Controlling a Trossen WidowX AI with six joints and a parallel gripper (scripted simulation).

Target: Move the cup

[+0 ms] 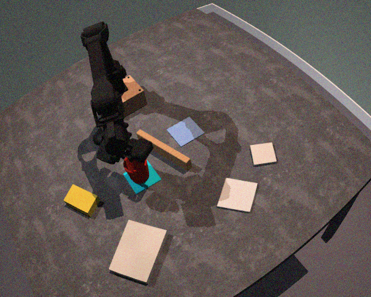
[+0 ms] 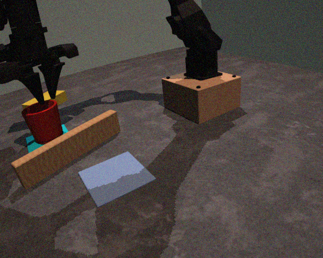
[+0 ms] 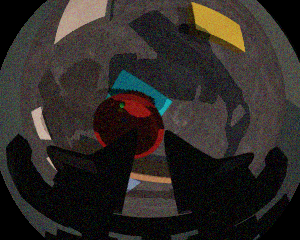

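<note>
My gripper tip is 4 cm above the red cup, 2 cm short of it and 1 cm to the right of it. Round my gripper tip: yellow block (20 cm to the right, 6 cm below, 1 cm ahead); cyan pad (8 cm below, 2 cm to the left, 2 cm ahead); wooden bar (12 cm to the left, 6 cm below, 2 cm behind).
</note>
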